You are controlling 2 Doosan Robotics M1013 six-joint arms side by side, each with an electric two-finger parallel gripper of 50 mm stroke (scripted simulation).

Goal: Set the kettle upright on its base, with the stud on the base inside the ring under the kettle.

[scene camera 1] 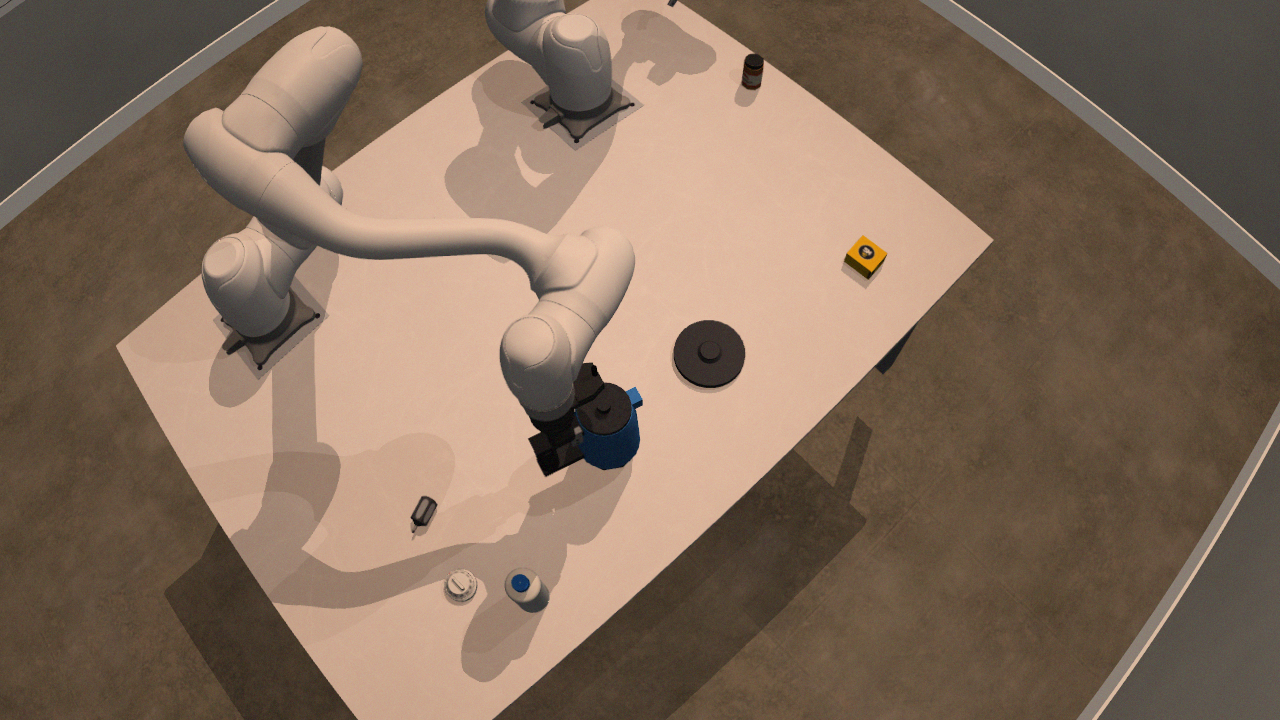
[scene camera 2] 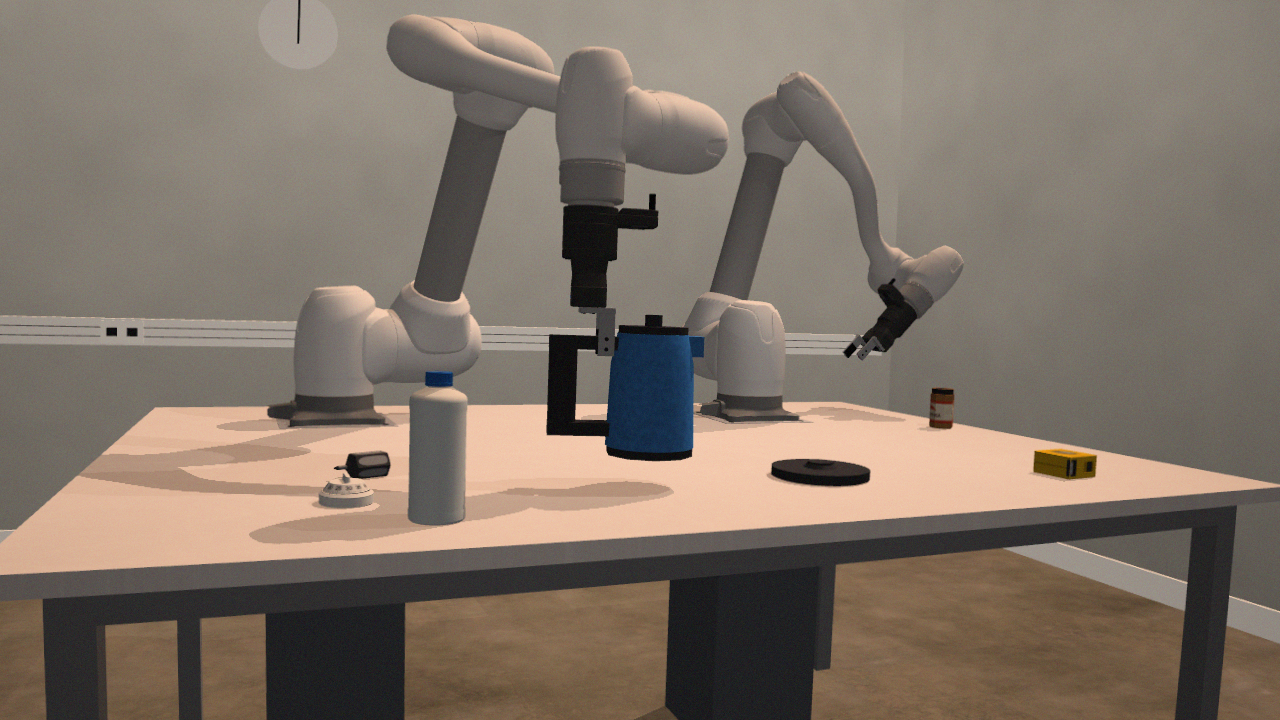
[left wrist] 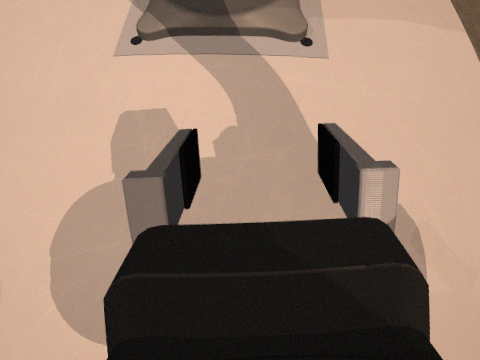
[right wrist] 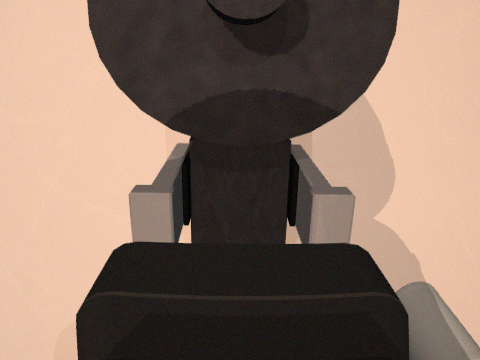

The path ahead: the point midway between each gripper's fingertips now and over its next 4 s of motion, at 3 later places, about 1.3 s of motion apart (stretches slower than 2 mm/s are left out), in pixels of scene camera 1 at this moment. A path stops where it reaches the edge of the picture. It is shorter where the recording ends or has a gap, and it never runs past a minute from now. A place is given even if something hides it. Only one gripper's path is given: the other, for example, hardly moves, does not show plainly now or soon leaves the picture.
My right gripper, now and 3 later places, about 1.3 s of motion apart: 572,432; 589,417; 637,373; 677,336
